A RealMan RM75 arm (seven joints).
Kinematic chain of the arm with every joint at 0, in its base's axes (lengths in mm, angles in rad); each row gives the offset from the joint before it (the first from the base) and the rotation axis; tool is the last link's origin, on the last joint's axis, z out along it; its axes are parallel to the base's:
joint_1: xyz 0 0 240.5 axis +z
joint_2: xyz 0 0 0 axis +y
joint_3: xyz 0 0 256 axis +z
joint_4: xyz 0 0 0 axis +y
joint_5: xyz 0 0 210 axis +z
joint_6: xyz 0 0 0 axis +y
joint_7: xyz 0 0 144 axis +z
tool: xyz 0 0 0
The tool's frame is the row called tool.
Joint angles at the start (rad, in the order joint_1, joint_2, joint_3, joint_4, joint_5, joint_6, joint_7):
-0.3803, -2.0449, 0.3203, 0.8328, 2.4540, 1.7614, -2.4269
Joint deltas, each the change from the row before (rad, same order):
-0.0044, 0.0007, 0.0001, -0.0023, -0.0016, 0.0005, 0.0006
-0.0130, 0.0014, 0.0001, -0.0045, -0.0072, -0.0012, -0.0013
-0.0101, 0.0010, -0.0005, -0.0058, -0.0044, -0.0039, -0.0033
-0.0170, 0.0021, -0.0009, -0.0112, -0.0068, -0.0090, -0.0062
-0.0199, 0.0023, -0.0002, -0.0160, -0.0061, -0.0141, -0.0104
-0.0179, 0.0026, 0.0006, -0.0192, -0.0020, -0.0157, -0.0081
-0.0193, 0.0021, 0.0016, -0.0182, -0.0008, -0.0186, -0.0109
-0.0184, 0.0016, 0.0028, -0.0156, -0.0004, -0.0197, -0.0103
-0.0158, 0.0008, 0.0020, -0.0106, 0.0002, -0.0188, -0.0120
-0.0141, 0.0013, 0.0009, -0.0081, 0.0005, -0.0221, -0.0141
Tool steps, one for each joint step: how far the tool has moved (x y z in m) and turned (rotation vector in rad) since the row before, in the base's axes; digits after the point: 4 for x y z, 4 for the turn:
0.0012, 0.0015, -0.0001, 0.0000, -0.0022, -0.0050
0.0037, 0.0051, 0.0001, 0.0043, -0.0061, -0.0124
0.0025, 0.0039, -0.0004, 0.0033, -0.0051, -0.0051
0.0039, 0.0067, -0.0007, 0.0059, -0.0079, -0.0065
0.0043, 0.0077, -0.0016, 0.0049, -0.0093, -0.0022
0.0033, 0.0065, -0.0024, 0.0008, -0.0069, 0.0001
0.0036, 0.0071, -0.0025, 0.0007, -0.0046, 0.0021
0.0034, 0.0069, -0.0024, 0.0014, -0.0013, 0.0018
0.0029, 0.0062, -0.0016, 0.0032, 0.0007, 0.0047
0.0019, 0.0062, -0.0007, 0.0075, 0.0038, 0.0094

